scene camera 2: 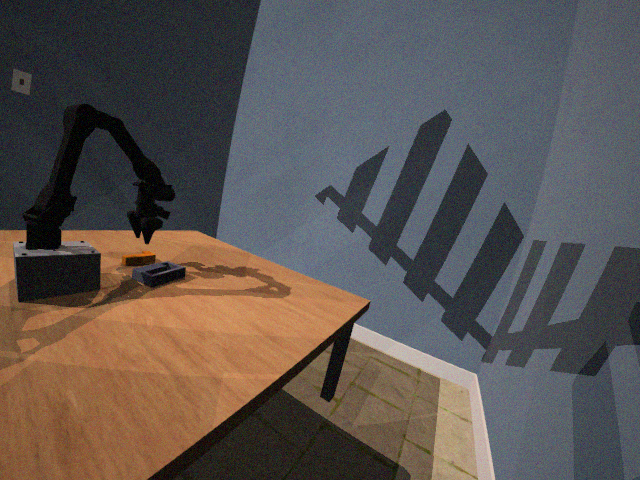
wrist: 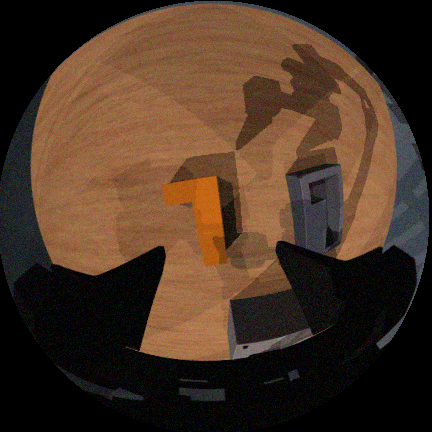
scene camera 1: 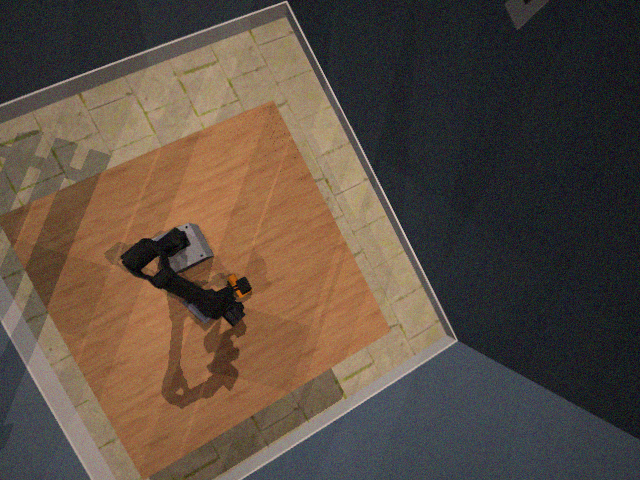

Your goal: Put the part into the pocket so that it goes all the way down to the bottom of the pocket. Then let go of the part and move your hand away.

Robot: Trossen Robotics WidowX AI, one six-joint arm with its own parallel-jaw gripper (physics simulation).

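Places are measured from the arm's base along level axes (x ahead, y left, z up), in centimetres.
Pixels of known places: gripper, fingertip midpoint: [scene camera 2: 142,241] [wrist: 221,249] [scene camera 1: 231,290]; arm's base, link origin: [scene camera 2: 42,246] [scene camera 1: 179,240].
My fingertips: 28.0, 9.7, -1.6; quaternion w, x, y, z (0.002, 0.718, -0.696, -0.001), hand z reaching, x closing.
Note:
For each thing: its top centre in the pictures, then the offset to it from my fingertips, as dx, dy, dz. Level surfaces: height alone.
- orange L-shaped part, top centre: [wrist: 196,227] [scene camera 2: 137,254] [scene camera 1: 239,284] -0.6, +2.4, -5.8
- blue-grey block with the pocket, top centre: [wrist: 327,216] [scene camera 2: 160,267] [scene camera 1: 201,306] +0.9, -16.2, -5.2
- wooden table, surface height: dz -8.8
The orange L-shaped part [scene camera 1: 232,279] [scene camera 2: 135,259] [wrist: 206,215] lies flat on the table. The blue-grey block with the pocket [scene camera 1: 198,312] [scene camera 2: 150,280] [wrist: 299,215] stands beside it, to the right in the wrist view. In scene camera 1 the arm covers most of this block. Dark recesses of the pocket show in the wrist view, and no part is seen in it. My gripper [scene camera 2: 142,239] [wrist: 221,249] is open and empty, pointing down above the orange part. In the wrist view the part shows between and ahead of the fingertips, and the right finger overlaps the pocket block's near end.
The arm's grey base box [scene camera 1: 197,252] [scene camera 2: 58,276] [wrist: 267,320] stands near the part and the pocket block. The wooden table [scene camera 1: 289,232] [scene camera 2: 232,361] [wrist: 125,125] carries shadows of the arm. Its edge and a dark leg [scene camera 2: 337,364] show in scene camera 2.

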